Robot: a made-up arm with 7 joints.
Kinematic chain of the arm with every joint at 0, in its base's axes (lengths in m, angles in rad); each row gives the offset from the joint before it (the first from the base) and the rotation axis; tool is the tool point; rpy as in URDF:
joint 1: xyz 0 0 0.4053 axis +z
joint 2: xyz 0 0 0 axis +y
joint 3: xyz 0 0 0.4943 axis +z
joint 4: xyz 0.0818 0 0 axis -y
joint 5: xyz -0.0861 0 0.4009 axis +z
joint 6: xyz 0 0 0 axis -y
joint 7: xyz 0.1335 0 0 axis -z
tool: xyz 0 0 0 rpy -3.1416 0 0
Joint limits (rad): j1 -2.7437..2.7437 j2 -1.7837..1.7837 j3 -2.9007..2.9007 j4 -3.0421..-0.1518 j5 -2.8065..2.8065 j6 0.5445..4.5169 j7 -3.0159..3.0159
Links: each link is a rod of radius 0.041 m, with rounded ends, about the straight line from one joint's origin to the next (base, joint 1, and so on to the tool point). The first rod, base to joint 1, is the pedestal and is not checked.
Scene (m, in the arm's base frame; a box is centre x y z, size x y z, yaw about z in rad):
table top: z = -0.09
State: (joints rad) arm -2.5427 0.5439 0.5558 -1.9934 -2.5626 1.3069 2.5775
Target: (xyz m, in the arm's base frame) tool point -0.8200 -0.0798 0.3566
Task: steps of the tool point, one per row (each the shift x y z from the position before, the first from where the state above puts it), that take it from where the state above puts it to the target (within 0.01 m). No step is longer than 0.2 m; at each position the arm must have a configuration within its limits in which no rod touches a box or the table.
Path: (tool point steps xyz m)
1: -0.1630 0.0885 -0.0489
2: -0.1343 0.1289 -0.0376
3: -0.0981 0.1559 -0.0192
4: -0.0596 0.1675 0.0043

